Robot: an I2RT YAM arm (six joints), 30 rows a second.
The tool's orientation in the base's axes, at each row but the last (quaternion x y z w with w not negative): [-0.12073, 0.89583, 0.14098, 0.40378]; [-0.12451, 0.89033, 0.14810, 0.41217]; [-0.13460, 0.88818, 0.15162, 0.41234]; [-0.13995, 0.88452, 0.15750, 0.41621]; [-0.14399, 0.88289, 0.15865, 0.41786]
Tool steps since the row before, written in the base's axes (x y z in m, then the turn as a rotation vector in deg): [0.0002, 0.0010, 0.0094, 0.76, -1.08, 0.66]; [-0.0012, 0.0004, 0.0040, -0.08, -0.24, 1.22]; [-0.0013, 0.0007, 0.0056, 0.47, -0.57, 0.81]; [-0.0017, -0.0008, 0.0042, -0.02, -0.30, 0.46]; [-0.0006, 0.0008, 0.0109, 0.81, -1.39, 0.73]
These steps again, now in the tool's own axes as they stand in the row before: [-0.0074, 0.0023, -0.0055, -0.88, -1.15, -0.27]; [-0.0024, 0.0014, -0.0032, -0.87, 0.00, -0.90]; [-0.0036, 0.0020, -0.0041, -0.85, -0.57, -0.39]; [-0.0021, 0.0006, -0.0040, -0.31, -0.19, -0.41]; [-0.0083, 0.0027, -0.0066, -0.90, -1.46, -0.43]
